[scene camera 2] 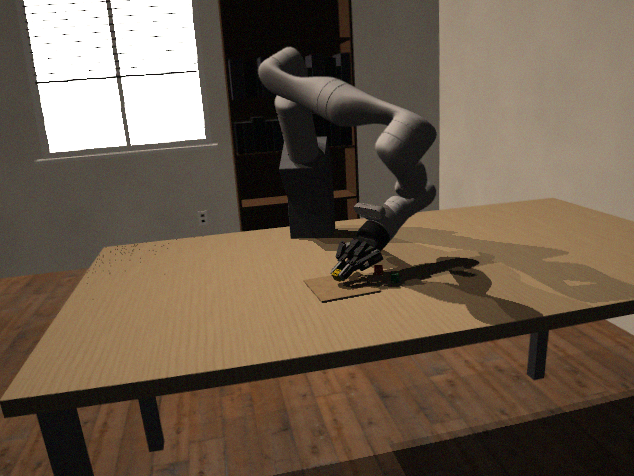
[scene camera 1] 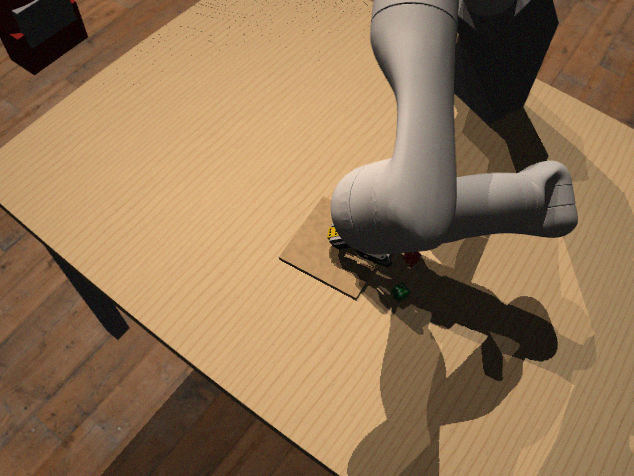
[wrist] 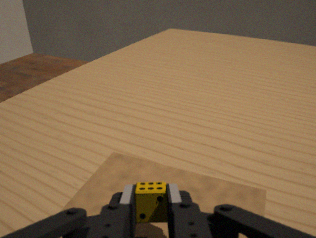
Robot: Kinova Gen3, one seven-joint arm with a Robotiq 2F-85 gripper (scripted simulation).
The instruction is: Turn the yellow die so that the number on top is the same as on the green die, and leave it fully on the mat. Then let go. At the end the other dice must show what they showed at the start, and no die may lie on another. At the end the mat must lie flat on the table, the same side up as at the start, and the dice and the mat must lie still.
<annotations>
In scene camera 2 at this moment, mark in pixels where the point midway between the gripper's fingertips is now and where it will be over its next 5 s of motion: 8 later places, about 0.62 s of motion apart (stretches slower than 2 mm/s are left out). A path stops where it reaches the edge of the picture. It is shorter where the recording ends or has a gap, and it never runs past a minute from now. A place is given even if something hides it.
My gripper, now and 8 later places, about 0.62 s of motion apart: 336, 277; 336, 280; 337, 280; 345, 269; 348, 258; 348, 242; 349, 241; 349, 236; 342, 233
</annotations>
